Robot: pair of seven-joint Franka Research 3 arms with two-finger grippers.
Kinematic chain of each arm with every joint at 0, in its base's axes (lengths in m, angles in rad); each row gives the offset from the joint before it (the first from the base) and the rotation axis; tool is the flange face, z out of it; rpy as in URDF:
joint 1: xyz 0 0 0.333 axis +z
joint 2: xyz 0 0 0 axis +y
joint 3: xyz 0 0 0.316 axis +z
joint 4: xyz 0.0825 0 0 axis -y
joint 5: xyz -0.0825 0 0.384 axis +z
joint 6: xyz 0 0 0 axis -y
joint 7: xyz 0.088 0 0 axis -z
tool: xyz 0 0 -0.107 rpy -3.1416 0 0
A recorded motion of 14 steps. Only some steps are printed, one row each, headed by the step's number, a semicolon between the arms.
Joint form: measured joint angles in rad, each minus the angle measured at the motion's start. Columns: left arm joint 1, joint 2, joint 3, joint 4, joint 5, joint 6, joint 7; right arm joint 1, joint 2, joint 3, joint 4, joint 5, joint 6, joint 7.
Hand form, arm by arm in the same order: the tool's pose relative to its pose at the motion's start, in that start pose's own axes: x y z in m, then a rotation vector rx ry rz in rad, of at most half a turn. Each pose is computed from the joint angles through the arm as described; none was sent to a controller.
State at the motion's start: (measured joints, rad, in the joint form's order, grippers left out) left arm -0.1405 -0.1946 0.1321 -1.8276 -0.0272 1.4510 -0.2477; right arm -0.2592 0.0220 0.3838 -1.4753 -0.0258 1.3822 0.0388
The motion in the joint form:
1: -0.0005 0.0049 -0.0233 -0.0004 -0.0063 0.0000 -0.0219; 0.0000 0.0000 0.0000 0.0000 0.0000 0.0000 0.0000
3: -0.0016 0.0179 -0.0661 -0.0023 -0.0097 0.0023 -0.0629; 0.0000 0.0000 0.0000 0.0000 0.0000 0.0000 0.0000
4: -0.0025 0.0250 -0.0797 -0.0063 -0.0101 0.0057 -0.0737; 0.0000 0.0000 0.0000 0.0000 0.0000 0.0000 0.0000
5: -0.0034 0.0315 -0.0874 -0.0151 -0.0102 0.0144 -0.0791; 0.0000 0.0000 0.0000 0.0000 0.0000 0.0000 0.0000
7: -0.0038 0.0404 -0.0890 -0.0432 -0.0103 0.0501 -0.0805; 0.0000 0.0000 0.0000 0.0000 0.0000 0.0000 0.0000
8: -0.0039 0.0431 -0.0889 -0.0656 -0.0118 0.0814 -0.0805; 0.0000 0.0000 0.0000 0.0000 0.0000 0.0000 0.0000
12: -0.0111 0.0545 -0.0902 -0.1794 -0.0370 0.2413 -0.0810; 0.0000 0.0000 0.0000 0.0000 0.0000 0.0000 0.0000
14: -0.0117 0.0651 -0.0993 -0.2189 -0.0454 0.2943 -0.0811; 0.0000 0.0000 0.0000 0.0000 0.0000 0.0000 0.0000
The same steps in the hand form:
1: -0.0017 0.0130 0.0027 0.0044 -0.0050 0.0006; 0.0000 0.0000 0.0000 0.0000 0.0000 0.0000
3: -0.0039 0.0363 0.0099 0.0214 -0.0146 0.0000; 0.0000 0.0000 0.0000 0.0000 0.0000 0.0000
4: -0.0036 0.0441 0.0149 0.0288 -0.0208 0.0021; 0.0000 0.0000 0.0000 0.0000 0.0000 0.0000
5: -0.0020 0.0489 0.0213 0.0340 -0.0264 0.0041; 0.0000 0.0000 0.0000 0.0000 0.0000 0.0000
7: 0.0041 0.0512 0.0353 0.0352 -0.0274 0.0030; 0.0000 0.0000 0.0000 0.0000 0.0000 0.0000
8: 0.0079 0.0520 0.0443 0.0318 -0.0219 0.0022; 0.0000 0.0000 0.0000 0.0000 0.0000 0.0000
12: 0.0211 0.0600 0.0898 -0.0007 0.0033 0.0024; 0.0000 0.0000 0.0000 0.0000 0.0000 0.0000
14: 0.0245 0.0656 0.1092 -0.0058 0.0041 0.0068; 0.0000 0.0000 0.0000 0.0000 0.0000 0.0000

